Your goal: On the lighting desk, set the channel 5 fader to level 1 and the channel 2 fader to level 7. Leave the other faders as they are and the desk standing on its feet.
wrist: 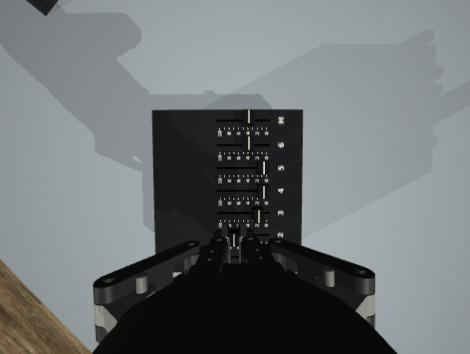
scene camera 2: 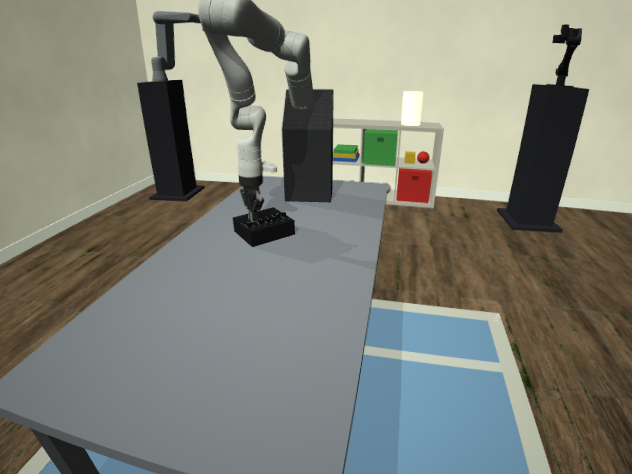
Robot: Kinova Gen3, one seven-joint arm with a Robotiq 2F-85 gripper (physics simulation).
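Seen in the pictures: gripper, fingertip midpoint: (wrist: 233, 234) (scene camera 2: 253, 220); arm's base at its link origin: (scene camera 2: 302, 101).
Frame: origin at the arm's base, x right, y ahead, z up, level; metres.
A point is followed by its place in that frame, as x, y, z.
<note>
The black lighting desk (scene camera 2: 271, 235) {0.027, 0.469, -0.374} (wrist: 182, 175) {0.088, 0.366, -0.343} sits flat on the table. In the wrist view, the channel 5 fader (wrist: 264, 168) {0.030, 0.418, -0.329} stands near level 1. The channel 4 fader (wrist: 264, 192) {0.046, 0.433, -0.329} is near 1, the channel 3 fader (wrist: 258, 216) {0.065, 0.444, -0.329} near 2, and the channel 6 fader (wrist: 249, 143) {0.023, 0.393, -0.329} and M fader (wrist: 249, 118) {0.007, 0.378, -0.329} near 4. My gripper (scene camera 2: 252, 217) {0.095, 0.441, -0.338} (wrist: 233, 234) {0.095, 0.441, -0.338} points down at the desk and is shut on the channel 2 fader (wrist: 233, 241) {0.098, 0.444, -0.330}, which appears near level 7. The fingers partly hide its slot and scale. Channel 1 is mostly hidden.
The grey table (scene camera 2: 219, 326) {0.039, 0.893, -0.398} (wrist: 370, 280) {0.029, 0.637, -0.398} carries the desk. A tall dark block (scene camera 2: 307, 163) {-0.030, 0.088, -0.233} stands behind the desk. A shelf unit (scene camera 2: 438, 153) with coloured boxes stands near the wall. Dark pedestals (scene camera 2: 165, 137) (scene camera 2: 546, 158) stand on both sides.
</note>
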